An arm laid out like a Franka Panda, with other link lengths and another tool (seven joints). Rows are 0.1 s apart.
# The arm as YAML. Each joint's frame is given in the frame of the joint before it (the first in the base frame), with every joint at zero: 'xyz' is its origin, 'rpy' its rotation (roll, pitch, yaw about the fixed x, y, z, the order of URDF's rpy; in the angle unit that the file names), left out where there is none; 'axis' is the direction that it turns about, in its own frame. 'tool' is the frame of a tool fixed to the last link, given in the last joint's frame.
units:
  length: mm
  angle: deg
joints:
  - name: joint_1
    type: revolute
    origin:
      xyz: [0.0, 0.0, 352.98]
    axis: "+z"
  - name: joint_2
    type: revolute
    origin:
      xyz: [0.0, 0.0, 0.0]
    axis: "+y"
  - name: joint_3
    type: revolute
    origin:
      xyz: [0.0, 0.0, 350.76]
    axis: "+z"
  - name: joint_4
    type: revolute
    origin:
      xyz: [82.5, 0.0, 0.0]
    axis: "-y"
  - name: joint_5
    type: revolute
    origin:
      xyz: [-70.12, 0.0, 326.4]
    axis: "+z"
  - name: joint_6
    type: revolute
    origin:
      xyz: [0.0, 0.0, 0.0]
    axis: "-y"
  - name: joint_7
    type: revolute
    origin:
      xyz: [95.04, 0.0, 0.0]
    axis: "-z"
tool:
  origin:
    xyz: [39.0, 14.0, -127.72]
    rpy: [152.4, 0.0, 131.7]
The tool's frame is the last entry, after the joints.
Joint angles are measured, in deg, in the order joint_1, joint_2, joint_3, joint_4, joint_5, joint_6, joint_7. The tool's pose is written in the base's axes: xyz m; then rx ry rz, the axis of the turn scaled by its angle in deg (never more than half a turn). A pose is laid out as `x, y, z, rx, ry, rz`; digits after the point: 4 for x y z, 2 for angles.
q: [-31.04 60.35 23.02 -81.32 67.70 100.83 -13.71]
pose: 0.7089, -0.0673, 0.1854, -92.20, -56.12, -103.23
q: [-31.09 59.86 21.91 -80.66 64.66 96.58 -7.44]
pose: 0.7007, -0.0682, 0.1875, -92.81, -55.69, -95.48
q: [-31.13 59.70 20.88 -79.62 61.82 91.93 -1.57]
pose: 0.6917, -0.0689, 0.1890, -92.99, -55.27, -87.85
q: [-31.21 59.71 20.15 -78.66 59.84 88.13 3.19]
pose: 0.6840, -0.0700, 0.1900, -93.21, -54.62, -81.65
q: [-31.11 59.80 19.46 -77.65 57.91 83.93 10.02]
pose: 0.6742, -0.0686, 0.1899, -94.26, -52.95, -73.07
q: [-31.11 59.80 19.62 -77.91 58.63 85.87 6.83]
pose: 0.6793, -0.0705, 0.1897, -93.92, -54.00, -77.07
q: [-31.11 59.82 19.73 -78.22 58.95 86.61 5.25]
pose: 0.6804, -0.0701, 0.1887, -93.50, -54.43, -78.75
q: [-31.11 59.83 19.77 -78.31 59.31 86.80 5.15]
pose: 0.6810, -0.0699, 0.1887, -93.55, -54.07, -79.09
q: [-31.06 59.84 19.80 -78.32 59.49 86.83 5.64]
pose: 0.6812, -0.0691, 0.1887, -93.80, -53.63, -78.73
